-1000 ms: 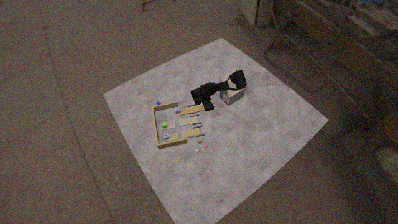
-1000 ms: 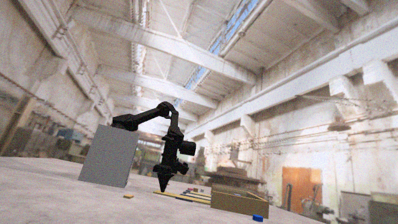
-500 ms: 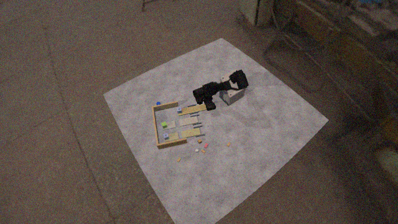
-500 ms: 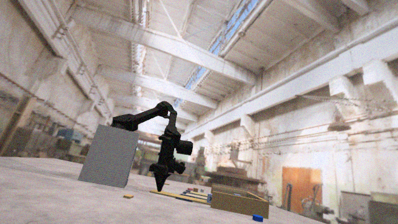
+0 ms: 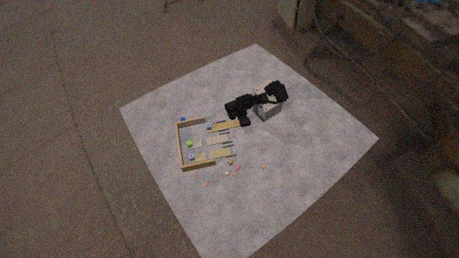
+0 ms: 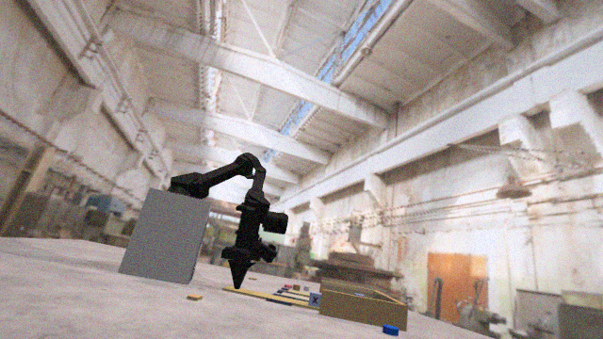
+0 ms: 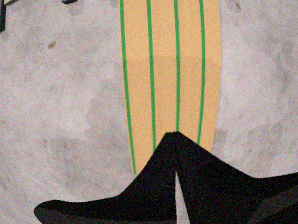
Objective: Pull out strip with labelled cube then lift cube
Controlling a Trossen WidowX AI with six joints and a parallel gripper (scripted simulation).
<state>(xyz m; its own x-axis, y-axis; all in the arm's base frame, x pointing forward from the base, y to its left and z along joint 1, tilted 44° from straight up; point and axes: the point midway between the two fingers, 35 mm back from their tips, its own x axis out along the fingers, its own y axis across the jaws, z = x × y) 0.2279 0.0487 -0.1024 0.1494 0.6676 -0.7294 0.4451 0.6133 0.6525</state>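
The strip lies 8 cm ahead of my gripper tip and 5 cm to the right of it. From my gripper tip the other things lie so: blue disc: 28 cm to the right, 26 cm ahead.
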